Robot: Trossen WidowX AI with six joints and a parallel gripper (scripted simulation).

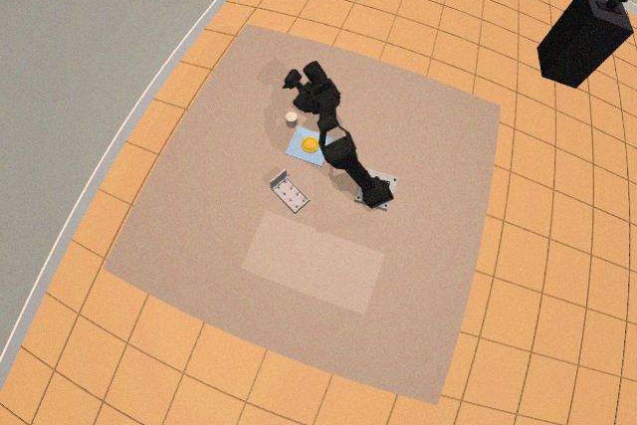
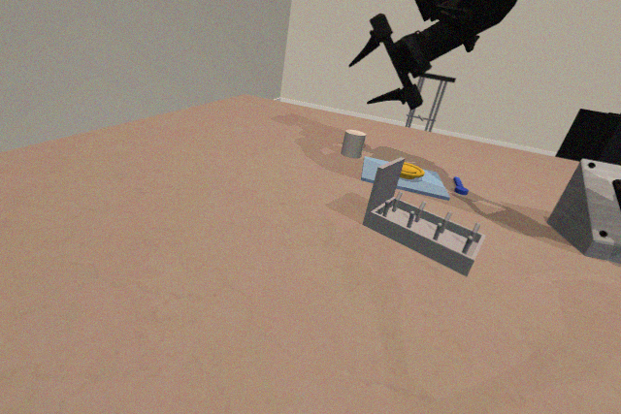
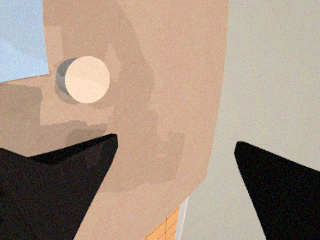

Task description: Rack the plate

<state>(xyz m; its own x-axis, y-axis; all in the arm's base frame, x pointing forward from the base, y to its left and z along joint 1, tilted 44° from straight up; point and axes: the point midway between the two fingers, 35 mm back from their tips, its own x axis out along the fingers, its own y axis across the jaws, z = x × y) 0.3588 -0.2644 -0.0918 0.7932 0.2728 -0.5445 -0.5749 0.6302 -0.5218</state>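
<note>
My gripper tip is 13 cm above the yellow plate, 12 cm to the right of it and 11 cm past it. Round my gripper tip: blue utensil (22 cm behind, 14 cm below, 13 cm to the left); then light blue mat (14 cm below, 12 cm to the left, 11 cm behind); then white cylinder (12 cm below, 4 cm to the left, 1 cm behind).
</note>
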